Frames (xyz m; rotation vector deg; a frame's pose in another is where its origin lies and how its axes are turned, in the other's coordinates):
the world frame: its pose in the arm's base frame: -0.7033 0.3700 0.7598 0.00 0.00 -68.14
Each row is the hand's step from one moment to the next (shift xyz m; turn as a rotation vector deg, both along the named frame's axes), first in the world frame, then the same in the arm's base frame.
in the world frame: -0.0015 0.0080 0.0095 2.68 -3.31 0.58
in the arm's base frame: 0.0069 0.0044 0.0095 -2.07 -3.72 0.58
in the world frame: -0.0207 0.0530 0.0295 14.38 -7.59 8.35
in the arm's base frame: 0.0415 0.0389 0.0295 -1.69 -16.17 8.35
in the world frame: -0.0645 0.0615 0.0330 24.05 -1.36 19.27
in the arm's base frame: 0.0331 0.0828 0.0330 7.69 -22.83 19.27
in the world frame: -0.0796 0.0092 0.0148 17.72 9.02 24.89
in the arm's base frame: -0.0211 0.0773 0.0148 14.97 -13.09 24.89
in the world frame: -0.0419 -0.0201 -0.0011 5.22 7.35 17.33
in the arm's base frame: -0.0343 0.0314 -0.0011 8.77 -2.11 17.33
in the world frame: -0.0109 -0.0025 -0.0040 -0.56 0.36 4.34
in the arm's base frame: -0.0064 0.0092 -0.0040 0.13 0.65 4.34
